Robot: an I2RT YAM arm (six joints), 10 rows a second.
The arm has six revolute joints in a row. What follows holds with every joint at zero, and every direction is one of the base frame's.
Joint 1 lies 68.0 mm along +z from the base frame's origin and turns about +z.
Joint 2 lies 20.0 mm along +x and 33.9 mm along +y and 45.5 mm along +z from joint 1 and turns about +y.
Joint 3 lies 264.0 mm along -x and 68.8 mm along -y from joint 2 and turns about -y.
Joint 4 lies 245.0 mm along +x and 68.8 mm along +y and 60.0 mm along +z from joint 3 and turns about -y.
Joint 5 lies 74.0 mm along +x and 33.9 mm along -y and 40.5 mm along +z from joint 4 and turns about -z.
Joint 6 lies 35.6 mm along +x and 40.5 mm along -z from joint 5 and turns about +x.
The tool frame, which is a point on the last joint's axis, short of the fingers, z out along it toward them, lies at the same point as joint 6; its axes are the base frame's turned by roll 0.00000, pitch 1.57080 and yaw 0.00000 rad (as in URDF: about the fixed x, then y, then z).
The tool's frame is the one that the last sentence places.
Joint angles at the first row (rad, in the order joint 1, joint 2, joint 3, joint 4, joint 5, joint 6):
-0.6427, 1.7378, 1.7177, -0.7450, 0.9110, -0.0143
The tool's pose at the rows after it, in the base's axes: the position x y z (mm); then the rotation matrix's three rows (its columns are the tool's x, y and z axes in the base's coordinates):
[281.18 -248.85 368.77], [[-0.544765 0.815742 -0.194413], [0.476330 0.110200 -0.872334], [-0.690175 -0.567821 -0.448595]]
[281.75 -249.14 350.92], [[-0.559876 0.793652 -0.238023], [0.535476 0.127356 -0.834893], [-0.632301 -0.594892 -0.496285]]
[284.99 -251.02 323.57], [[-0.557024 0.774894 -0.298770], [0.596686 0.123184 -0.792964], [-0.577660 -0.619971 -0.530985]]
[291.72 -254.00 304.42], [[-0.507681 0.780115 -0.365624], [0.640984 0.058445 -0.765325], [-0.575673 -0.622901 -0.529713]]
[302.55 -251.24 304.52], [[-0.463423 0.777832 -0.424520], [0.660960 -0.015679 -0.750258], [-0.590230 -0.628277 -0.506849]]
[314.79 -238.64 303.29], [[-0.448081 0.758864 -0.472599], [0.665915 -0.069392 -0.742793], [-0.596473 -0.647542 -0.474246]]
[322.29 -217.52 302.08], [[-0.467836 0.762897 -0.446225], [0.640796 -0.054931 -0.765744], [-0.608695 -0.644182 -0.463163]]
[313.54 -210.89 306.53], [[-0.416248 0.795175 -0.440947], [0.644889 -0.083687 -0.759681], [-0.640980 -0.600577 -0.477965]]
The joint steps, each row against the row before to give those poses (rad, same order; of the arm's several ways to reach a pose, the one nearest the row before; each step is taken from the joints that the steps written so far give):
-0.0046, 0.0292, 0.0876, -0.1731, 0.0385, 0.1028
0.0000, 0.0307, -0.0059, -0.0908, -0.0062, 0.0645
0.0015, 0.0460, -0.0276, -0.0676, 0.0061, 0.0921
0.0061, 0.0659, 0.0228, -0.0798, 0.0338, 0.1457
0.0244, 0.0813, 0.1193, -0.1687, 0.0476, 0.1672
0.0461, 0.0767, 0.1073, -0.1946, 0.0459, 0.1809
0.0567, -0.0166, -0.0314, -0.0190, 0.0123, 0.0509
0.0032, -0.0460, -0.0475, 0.0000, -0.0168, 0.0629

